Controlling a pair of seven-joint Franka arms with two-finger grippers.
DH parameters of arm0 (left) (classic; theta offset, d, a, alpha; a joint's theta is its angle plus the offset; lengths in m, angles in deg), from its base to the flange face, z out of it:
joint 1: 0 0.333 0 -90
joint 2: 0 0 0 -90
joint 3: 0 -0.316 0.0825 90
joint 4: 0 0 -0.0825 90
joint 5: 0 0.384 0 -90
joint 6: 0 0 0.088 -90
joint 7: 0 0.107 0 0
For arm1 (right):
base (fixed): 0 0 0 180
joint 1: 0 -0.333 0 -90
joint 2: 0 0 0 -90
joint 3: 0 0.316 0.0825 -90
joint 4: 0 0 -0.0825 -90
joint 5: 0 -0.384 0 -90
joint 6: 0 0 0.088 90
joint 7: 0 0.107 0 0
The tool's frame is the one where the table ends.
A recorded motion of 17 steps. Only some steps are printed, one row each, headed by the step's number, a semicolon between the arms.
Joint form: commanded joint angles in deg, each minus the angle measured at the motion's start. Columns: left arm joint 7, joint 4, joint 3, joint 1, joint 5, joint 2, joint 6; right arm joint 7, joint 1, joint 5, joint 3, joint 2, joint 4, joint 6.
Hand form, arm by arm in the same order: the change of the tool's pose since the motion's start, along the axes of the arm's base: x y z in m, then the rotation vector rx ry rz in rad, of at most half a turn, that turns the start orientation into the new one. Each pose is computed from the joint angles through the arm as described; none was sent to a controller.
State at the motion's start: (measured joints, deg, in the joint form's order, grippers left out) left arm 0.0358 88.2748 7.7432 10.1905 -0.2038 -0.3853 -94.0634; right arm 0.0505 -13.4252 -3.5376 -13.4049 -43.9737 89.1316 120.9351
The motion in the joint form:
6: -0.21 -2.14 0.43 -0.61 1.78 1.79 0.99; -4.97 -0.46 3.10 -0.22 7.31 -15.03 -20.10
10: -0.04 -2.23 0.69 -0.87 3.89 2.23 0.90; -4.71 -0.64 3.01 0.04 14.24 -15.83 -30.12
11: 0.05 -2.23 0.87 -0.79 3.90 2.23 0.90; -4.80 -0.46 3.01 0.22 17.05 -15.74 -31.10
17: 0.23 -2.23 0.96 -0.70 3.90 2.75 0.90; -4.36 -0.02 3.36 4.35 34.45 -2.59 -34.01
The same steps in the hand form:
6: 0.0083 -0.0054 -0.0012 0.0259 0.0117 -0.0130; 0.0288 0.0180 0.1782 -0.0021 -0.0227 0.1140
10: 0.0109 -0.0064 -0.0045 0.0617 0.0171 -0.0235; 0.0010 0.0192 0.2555 0.0255 0.0182 0.0966
11: 0.0109 -0.0073 -0.0045 0.0619 0.0171 -0.0268; -0.0073 0.0170 0.2862 0.0370 -0.0109 0.0964
17: 0.0137 -0.0068 -0.0096 0.0605 0.0261 -0.0302; -0.0897 0.0295 0.3653 0.1076 -0.0247 0.1330

